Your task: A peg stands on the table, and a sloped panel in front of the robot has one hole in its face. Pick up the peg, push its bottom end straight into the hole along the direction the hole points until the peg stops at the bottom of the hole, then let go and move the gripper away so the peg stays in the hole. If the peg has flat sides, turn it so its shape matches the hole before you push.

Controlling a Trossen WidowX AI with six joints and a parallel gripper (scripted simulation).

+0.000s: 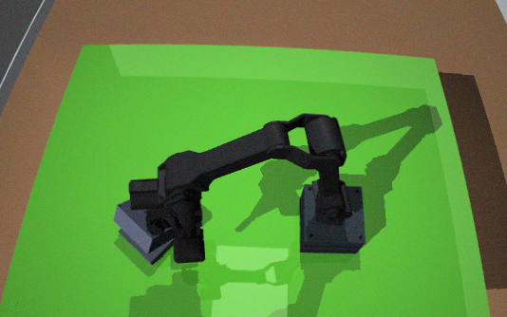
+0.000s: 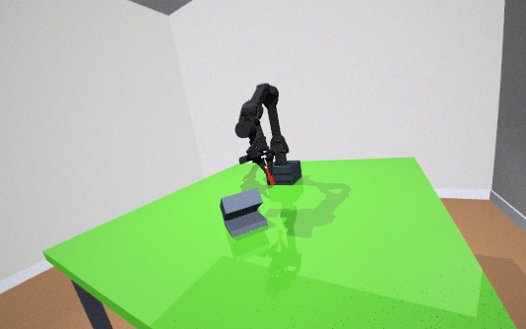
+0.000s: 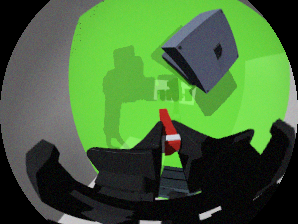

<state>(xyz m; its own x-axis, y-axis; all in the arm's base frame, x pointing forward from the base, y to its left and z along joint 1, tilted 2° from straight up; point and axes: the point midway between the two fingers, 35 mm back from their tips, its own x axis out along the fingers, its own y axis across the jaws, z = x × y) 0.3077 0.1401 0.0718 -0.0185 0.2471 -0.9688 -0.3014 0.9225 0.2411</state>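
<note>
My gripper tip is now 140 mm short of the grey sloped panel, 70 mm above it and 50 mm to the left of it. Round my gripper tip: red peg (20 mm above).
</note>
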